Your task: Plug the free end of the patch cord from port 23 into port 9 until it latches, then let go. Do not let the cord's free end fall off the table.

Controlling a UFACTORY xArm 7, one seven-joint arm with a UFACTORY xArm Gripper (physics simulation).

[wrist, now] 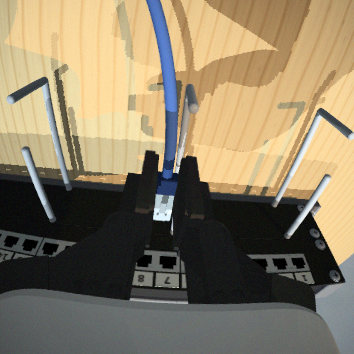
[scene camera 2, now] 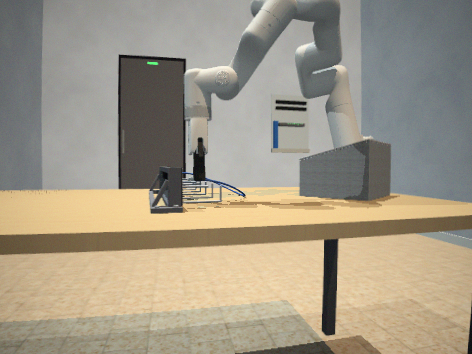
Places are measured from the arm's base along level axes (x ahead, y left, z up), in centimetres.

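Where they show: gripper, fingertip midpoint: (wrist: 166, 173) (scene camera 2: 199, 180); arm's base at its link origin: (scene camera 2: 348, 150).
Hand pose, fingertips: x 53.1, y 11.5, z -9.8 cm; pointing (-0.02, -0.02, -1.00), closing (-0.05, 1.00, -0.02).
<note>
Things, the pixels of their top centre, and the offset from my fingertips. "spot": a spot on its surface instead. Level surfaces: height alone.
- plug at its top centre: (wrist: 161, 214) dx +2.1, dy +0.2, dz +1.1 cm
- blue patch cord at a spot on its surface: (wrist: 167, 65) spot: dx -5.5, dy -1.1, dz -0.2 cm
- patch panel at its top centre: (wrist: 18, 260) (scene camera 2: 178, 166) dx +5.9, dy -8.4, dz +3.8 cm
- plug lines up roughly with port 7, surface spot: (wrist: 167, 262) spot: dx +7.3, dy +1.5, dz +1.3 cm
- port 8 at a spot on its surface: (wrist: 145, 261) spot: dx +7.5, dy -0.1, dz +1.4 cm
- bar at a spot on its surface: (wrist: 184, 130) spot: dx -0.6, dy +1.0, dz -4.5 cm
- wooden table at its surface level: dz -6.2 cm
My gripper (scene camera 2: 199, 176) (wrist: 166, 173) is shut on the plug (wrist: 163, 207) at the free end of the blue patch cord (scene camera 2: 230, 186) (wrist: 167, 65). The plug's clear tip points toward the patch panel (scene camera 2: 175, 192) (wrist: 240, 220) and is apart from its ports. In the wrist view the plug lines up roughly with port 7 (wrist: 167, 262), with port 8 (wrist: 145, 261) to its left. Port 9 is hidden behind the left-hand finger. The cord runs up and away from the fingers in the wrist view. Port 23 does not show in the wrist view.
Grey cable guide bars (scene camera 2: 221, 193) (wrist: 57, 135) stick out from the panel on both sides of the fingers; another bar (wrist: 184, 130) stands close beside the cord. The panel stands on the wooden table (scene camera 2: 90, 215). The robot's grey base block (scene camera 2: 335, 172) is at the right.
</note>
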